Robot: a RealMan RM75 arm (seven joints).
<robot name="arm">
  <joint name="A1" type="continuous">
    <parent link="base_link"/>
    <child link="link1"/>
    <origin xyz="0 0 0.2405" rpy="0 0 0"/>
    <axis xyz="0 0 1"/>
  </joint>
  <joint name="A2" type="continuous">
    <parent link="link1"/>
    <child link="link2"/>
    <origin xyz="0 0 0" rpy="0 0 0"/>
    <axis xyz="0 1 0"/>
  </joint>
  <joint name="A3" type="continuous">
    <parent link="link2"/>
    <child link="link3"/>
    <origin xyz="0 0 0.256" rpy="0 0 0"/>
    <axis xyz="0 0 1"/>
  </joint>
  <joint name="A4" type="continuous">
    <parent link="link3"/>
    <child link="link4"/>
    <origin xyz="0 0 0" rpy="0 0 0"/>
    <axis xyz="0 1 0"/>
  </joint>
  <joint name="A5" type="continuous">
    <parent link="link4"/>
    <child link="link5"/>
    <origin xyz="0 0 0.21" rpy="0 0 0"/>
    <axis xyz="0 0 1"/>
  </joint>
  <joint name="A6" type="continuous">
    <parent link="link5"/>
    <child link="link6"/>
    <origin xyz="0 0 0" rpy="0 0 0"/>
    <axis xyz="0 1 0"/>
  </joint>
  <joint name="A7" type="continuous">
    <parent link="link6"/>
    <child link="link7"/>
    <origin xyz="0 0 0.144" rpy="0 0 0"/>
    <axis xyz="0 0 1"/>
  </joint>
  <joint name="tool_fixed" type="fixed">
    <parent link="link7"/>
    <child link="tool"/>
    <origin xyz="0 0 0" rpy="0 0 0"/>
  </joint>
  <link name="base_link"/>
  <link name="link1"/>
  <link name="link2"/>
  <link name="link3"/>
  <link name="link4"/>
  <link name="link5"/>
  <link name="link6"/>
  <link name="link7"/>
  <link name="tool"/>
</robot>
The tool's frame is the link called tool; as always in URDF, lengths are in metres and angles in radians. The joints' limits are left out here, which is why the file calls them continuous.
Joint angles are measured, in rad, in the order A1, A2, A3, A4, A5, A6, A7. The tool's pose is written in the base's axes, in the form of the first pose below.
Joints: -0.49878 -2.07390 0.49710 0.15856 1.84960 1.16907 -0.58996
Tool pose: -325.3 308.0 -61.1 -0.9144 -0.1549 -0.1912 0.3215
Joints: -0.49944 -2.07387 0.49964 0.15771 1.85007 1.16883 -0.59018
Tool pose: -325.0 307.8 -61.5 -0.9150 -0.1545 -0.1908 0.3201
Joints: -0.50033 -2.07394 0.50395 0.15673 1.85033 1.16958 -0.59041
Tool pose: -324.5 307.6 -62.2 -0.9160 -0.1534 -0.1907 0.3179
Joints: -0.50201 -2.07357 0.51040 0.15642 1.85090 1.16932 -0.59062
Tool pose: -324.0 307.6 -62.8 -0.9175 -0.1514 -0.1896 0.3152
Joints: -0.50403 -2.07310 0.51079 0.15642 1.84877 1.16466 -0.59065
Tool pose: -324.1 308.7 -62.5 -0.9173 -0.1515 -0.1882 0.3167
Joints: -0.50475 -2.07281 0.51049 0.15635 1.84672 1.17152 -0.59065
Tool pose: -323.0 308.9 -62.1 -0.9169 -0.1503 -0.1916 0.3162
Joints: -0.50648 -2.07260 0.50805 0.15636 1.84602 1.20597 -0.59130
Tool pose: -317.8 308.2 -61.3 -0.9165 -0.1440 -0.2071 0.3104
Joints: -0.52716 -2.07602 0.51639 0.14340 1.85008 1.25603 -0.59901
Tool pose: -303.4 308.5 -65.6 -0.9193 -0.1317 -0.2335 0.2880
